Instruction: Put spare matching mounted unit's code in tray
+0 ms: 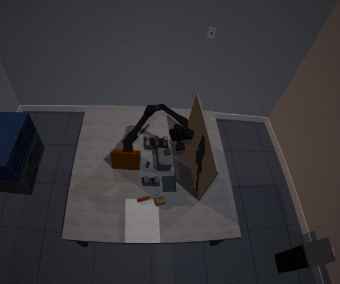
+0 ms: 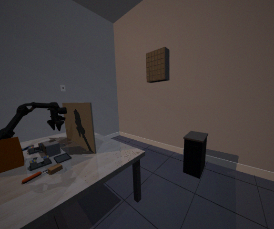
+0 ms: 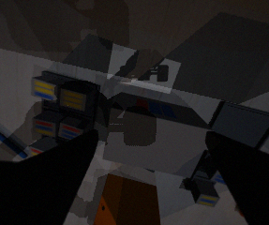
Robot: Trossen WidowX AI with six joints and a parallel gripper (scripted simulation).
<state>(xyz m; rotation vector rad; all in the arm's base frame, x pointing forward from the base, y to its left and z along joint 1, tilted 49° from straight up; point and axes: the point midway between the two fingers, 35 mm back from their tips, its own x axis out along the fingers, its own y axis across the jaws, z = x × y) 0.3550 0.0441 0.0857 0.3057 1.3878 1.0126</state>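
My gripper tip is 140 mm past the spare block, 110 mm to the right of it and 150 mm above it. The rest, counted from my gripper tip: grey mounted unit 70 mm behind, 30 mm to the right, 140 mm below; dark flat tray 230 mm to the right, 190 mm below; tall tan board 180 mm ahead, 30 mm above.
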